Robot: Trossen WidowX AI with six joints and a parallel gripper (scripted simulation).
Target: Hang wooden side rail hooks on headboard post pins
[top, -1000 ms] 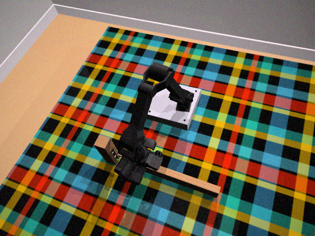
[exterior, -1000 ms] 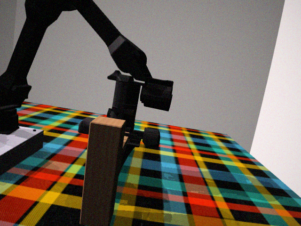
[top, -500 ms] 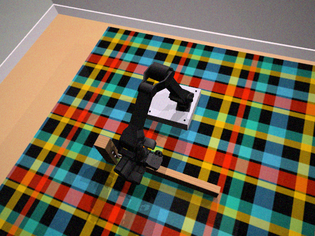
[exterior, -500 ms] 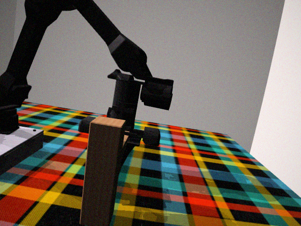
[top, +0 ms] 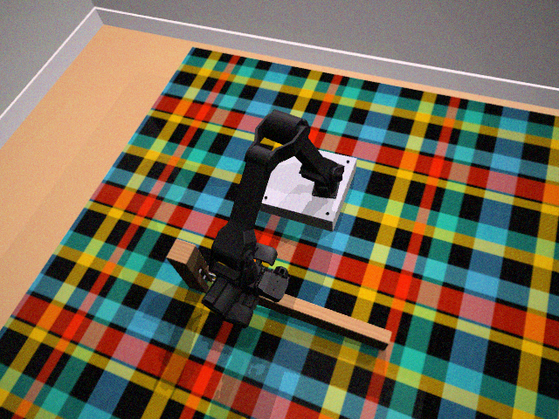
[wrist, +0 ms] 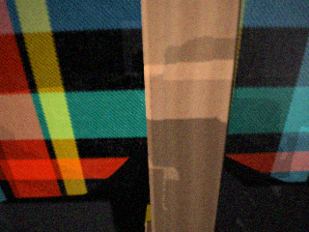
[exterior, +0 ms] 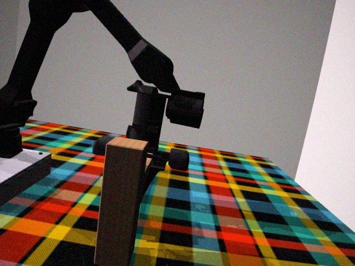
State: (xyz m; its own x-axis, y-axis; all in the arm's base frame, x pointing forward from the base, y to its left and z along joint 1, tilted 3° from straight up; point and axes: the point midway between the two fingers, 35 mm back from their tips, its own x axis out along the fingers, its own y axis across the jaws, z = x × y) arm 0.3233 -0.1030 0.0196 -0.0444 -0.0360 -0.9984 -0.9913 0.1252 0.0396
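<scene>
Now: gripper tip 20 mm past the wooden headboard post, 150 mm to the left of it and 50 mm below it.
</scene>
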